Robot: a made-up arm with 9 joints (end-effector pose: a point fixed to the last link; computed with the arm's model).
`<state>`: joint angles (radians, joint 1 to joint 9).
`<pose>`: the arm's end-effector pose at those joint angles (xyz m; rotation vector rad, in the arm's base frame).
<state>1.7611 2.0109 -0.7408 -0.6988 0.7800 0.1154 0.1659 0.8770 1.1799</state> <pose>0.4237 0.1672 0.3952 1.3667 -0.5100 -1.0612</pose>
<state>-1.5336 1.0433 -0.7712 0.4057 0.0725 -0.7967 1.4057 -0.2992 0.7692</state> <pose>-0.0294 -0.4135 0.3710 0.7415 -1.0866 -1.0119</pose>
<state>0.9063 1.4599 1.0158 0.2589 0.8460 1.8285 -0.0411 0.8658 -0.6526</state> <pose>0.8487 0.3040 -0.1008 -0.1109 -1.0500 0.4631</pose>
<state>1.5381 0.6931 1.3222 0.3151 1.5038 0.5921 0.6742 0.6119 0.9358</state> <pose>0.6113 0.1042 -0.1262 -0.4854 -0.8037 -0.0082</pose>
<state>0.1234 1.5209 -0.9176 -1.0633 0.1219 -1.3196 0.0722 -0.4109 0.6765</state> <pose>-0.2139 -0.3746 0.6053 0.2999 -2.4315 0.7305</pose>
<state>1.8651 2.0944 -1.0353 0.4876 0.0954 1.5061 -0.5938 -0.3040 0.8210</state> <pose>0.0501 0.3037 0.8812 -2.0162 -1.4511 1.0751</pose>
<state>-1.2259 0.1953 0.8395 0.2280 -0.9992 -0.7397 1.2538 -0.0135 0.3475</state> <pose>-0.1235 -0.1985 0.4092 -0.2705 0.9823 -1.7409</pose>
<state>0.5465 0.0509 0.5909 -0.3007 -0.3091 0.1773 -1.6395 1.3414 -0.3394</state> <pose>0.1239 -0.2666 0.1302 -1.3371 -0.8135 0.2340</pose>
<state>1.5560 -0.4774 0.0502 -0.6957 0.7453 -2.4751 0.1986 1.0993 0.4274</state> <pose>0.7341 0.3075 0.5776 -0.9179 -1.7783 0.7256</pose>
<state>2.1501 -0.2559 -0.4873 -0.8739 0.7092 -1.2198 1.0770 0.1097 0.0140</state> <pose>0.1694 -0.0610 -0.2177 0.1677 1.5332 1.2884</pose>
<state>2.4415 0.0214 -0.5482 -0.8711 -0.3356 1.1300 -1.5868 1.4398 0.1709</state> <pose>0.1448 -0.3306 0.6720 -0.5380 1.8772 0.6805</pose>
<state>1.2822 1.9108 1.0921 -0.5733 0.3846 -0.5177 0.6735 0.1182 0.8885</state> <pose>0.3028 -0.1969 0.5262 -1.0302 -0.9662 -0.7784</pose>
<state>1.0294 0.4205 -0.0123 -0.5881 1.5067 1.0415 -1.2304 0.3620 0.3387</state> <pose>0.2613 0.5376 0.0962 1.7385 -0.7210 -1.0379</pose>
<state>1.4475 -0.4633 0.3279 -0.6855 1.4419 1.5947 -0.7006 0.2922 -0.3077</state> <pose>-0.4757 0.4002 0.5247 1.4845 0.9531 -0.3466</pose>
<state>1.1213 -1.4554 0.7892 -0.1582 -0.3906 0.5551 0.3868 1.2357 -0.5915</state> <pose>0.2698 -0.3668 0.6043 0.1277 -1.6257 -1.4435</pose>
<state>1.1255 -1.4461 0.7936 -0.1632 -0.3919 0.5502 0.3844 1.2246 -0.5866</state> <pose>0.2698 -0.3698 0.5987 0.1379 -1.6285 -1.4524</pose>
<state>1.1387 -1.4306 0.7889 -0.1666 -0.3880 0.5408 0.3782 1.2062 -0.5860</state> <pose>0.2657 -0.3740 0.5907 0.1402 -1.6396 -1.4655</pose>
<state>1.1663 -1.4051 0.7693 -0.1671 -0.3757 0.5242 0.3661 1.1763 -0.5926</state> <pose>0.2549 -0.3798 0.5790 0.1286 -1.6644 -1.4853</pose>
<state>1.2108 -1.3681 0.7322 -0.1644 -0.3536 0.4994 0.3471 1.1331 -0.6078</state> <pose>0.2360 -0.3868 0.5632 0.0976 -1.7052 -1.5121</pose>
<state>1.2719 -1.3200 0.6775 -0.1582 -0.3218 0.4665 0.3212 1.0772 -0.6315</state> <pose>0.2087 -0.3936 0.5439 0.0436 -1.7621 -1.5450</pose>
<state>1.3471 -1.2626 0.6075 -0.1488 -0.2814 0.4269 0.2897 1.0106 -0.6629</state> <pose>0.1739 -0.3982 0.5224 -0.0362 -1.8328 -1.5806</pose>
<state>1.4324 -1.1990 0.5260 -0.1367 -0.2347 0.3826 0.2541 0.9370 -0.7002</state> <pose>0.1342 -0.3990 0.5002 -0.1417 -1.9122 -1.6148</pose>
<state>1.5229 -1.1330 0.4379 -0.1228 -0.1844 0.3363 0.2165 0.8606 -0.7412</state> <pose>0.0926 -0.3951 0.4791 -0.2691 -1.9940 -1.6428</pose>
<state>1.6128 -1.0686 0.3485 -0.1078 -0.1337 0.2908 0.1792 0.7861 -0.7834</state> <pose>0.0527 -0.3868 0.4605 -0.4101 -2.0719 -1.6613</pose>
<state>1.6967 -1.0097 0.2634 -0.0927 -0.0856 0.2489 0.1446 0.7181 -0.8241</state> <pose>0.0174 -0.3757 0.4453 -0.5530 -2.1403 -1.6691</pose>
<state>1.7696 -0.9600 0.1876 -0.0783 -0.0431 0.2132 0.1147 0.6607 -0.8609</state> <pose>-0.0112 -0.3638 0.4340 -0.6845 -2.1959 -1.6672</pose>
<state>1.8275 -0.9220 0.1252 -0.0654 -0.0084 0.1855 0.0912 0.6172 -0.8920</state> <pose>-0.0324 -0.3531 0.4268 -0.7929 -2.2372 -1.6590</pose>
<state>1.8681 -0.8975 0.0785 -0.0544 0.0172 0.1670 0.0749 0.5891 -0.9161</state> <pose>-0.0462 -0.3448 0.4235 -0.8706 -2.2651 -1.6475</pose>
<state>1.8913 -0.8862 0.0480 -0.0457 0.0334 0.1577 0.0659 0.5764 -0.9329</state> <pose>-0.0536 -0.3393 0.4238 -0.9158 -2.2810 -1.6355</pose>
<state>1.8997 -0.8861 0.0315 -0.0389 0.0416 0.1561 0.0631 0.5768 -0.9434</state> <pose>-0.0560 -0.3363 0.4270 -0.9324 -2.2871 -1.6246</pose>
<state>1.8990 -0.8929 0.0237 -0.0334 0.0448 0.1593 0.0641 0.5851 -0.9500</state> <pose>-0.0553 -0.3349 0.4319 -0.9320 -2.2874 -1.6142</pose>
